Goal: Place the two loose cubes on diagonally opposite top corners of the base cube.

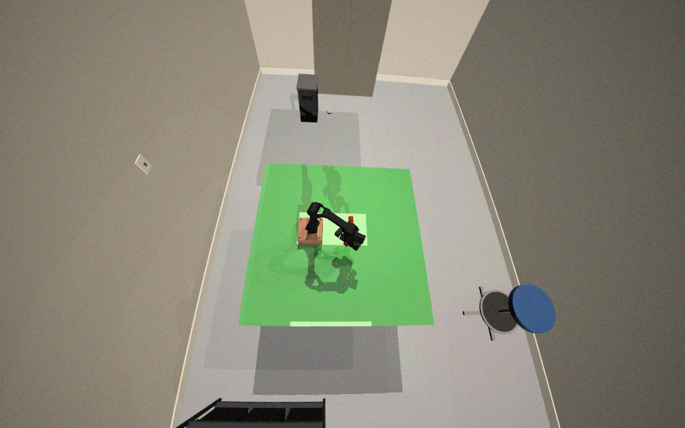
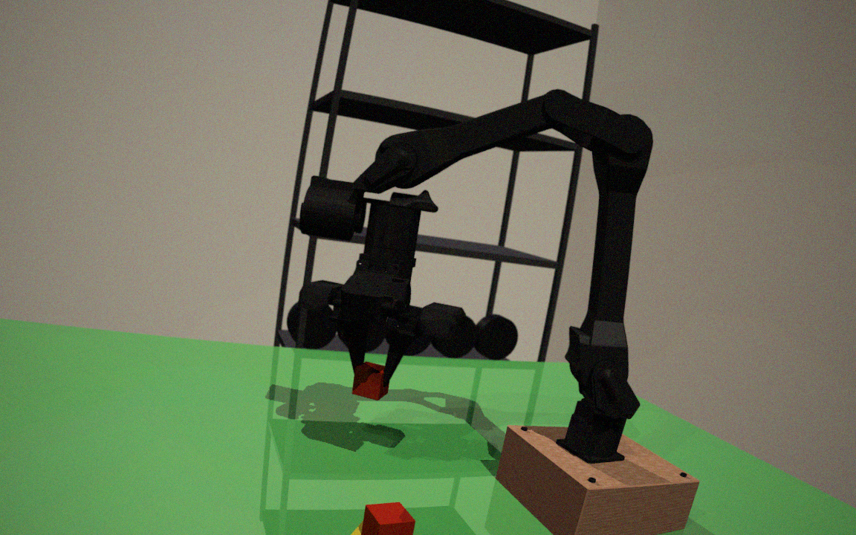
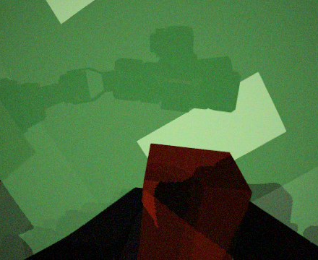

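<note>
My gripper tip is 19 cm to the right of the yellow cube, 10 cm above it and 6 cm short of it.
</note>
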